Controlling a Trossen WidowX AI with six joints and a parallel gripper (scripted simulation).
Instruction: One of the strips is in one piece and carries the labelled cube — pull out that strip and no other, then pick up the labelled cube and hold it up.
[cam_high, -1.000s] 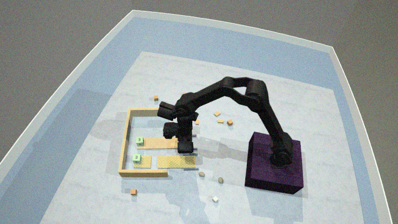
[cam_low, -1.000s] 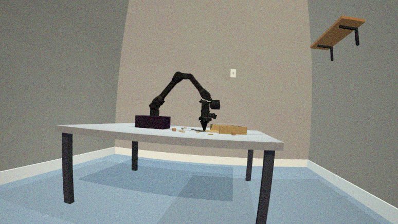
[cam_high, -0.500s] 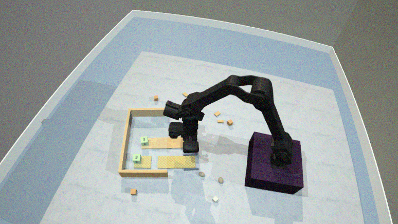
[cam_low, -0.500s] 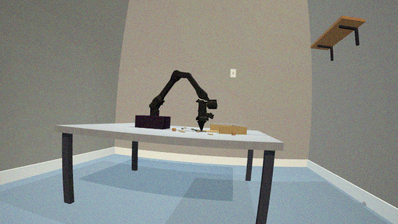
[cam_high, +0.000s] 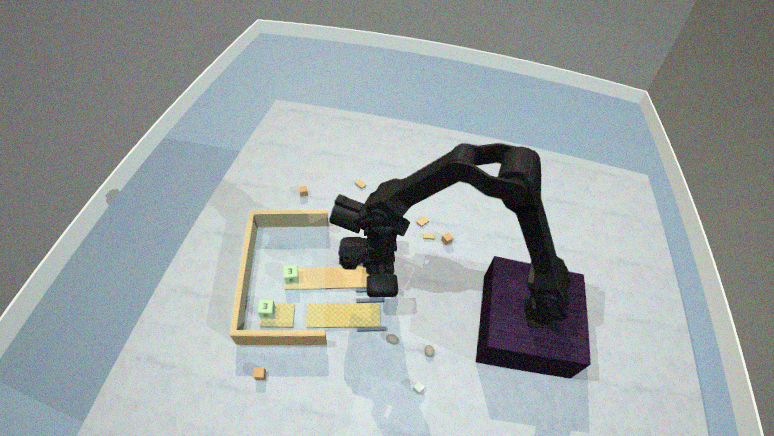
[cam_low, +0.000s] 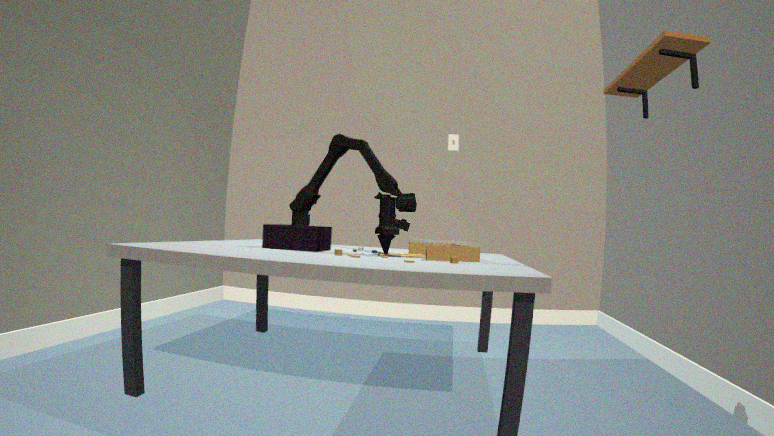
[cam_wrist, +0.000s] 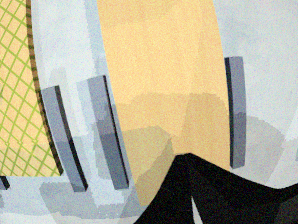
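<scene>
My gripper tip is now 10 cm to the right of the strip and 7 cm short of it. Also, from my gripper tip: white cube 26 cm to the left, 9 cm behind.
</scene>
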